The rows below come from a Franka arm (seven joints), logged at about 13 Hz.
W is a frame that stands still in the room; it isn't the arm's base.
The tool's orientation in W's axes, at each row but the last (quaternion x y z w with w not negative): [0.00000, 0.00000, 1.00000, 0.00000]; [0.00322, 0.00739, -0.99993, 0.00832]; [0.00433, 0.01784, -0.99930, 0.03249]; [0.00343, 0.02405, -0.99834, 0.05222]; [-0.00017, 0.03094, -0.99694, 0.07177]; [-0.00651, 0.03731, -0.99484, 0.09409]
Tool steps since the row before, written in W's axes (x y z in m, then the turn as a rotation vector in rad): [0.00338, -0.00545, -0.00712, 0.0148, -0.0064, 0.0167]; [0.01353, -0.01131, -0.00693, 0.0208, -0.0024, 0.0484]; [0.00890, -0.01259, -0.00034, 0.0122, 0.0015, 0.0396]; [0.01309, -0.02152, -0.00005, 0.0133, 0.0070, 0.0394]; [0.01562, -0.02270, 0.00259, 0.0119, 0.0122, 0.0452]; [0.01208, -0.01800, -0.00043, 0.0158, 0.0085, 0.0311]
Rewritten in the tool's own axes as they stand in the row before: [-0.00338, 0.00545, -0.00712, -0.0148, 0.0064, 0.0167]; [-0.01329, 0.01164, -0.00685, -0.0211, 0.0020, 0.0483]; [-0.00806, 0.01315, 0.00005, -0.0127, -0.0021, 0.0394]; [-0.01078, 0.02275, 0.00093, -0.0143, -0.0074, 0.0390]; [-0.01222, 0.02450, 0.00406, -0.0137, -0.0131, 0.0444]; [-0.00849, 0.01992, 0.00113, -0.0169, -0.0077, 0.0307]
